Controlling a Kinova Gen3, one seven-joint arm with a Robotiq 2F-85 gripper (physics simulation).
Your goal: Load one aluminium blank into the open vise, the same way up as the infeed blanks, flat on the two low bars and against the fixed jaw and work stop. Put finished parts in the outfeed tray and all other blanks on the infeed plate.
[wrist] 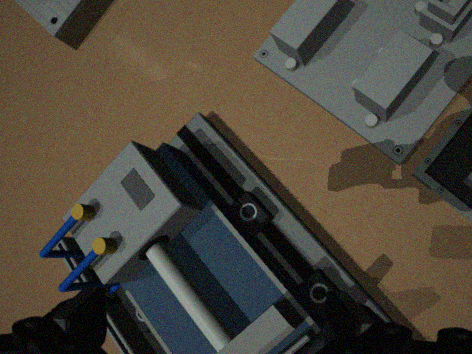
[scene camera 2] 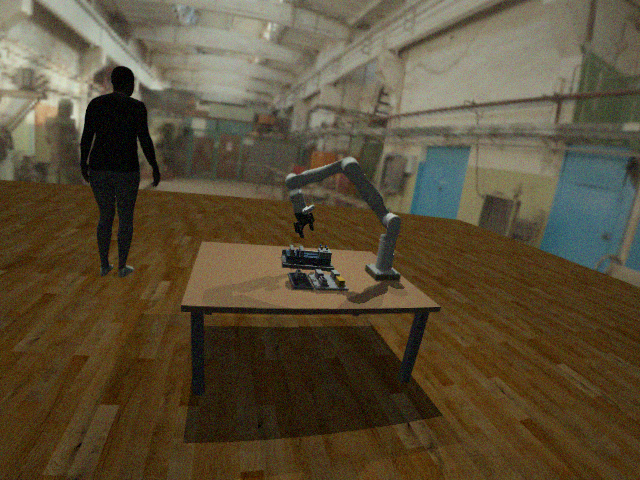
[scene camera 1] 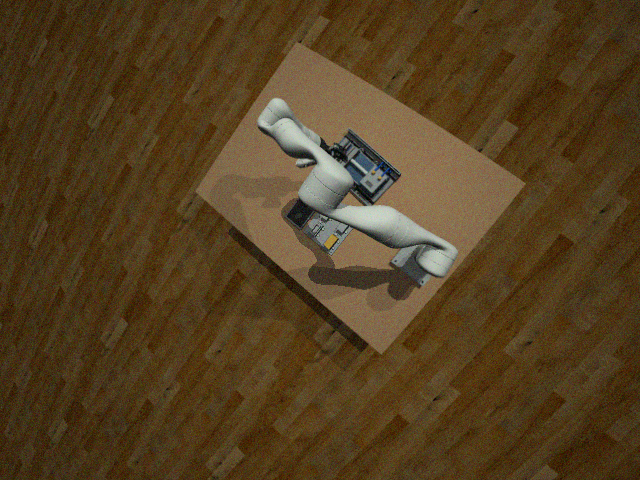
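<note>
The vise has a grey end block, blue bed and pale round rod; its far jaw is partly cut off in the wrist view, and I cannot see the seat well. My gripper is open and empty, high above the vise's jaw end. On the grey infeed plate stand a plain grey blank, a second grey blank and a stepped grey blank, partly cut off. The dark outfeed tray shows a light edge of something inside.
A yellow block stands on the infeed plate. Two blue handles with yellow knobs stick out at the vise's end block. The robot base stands beyond. A person stands left of the table.
</note>
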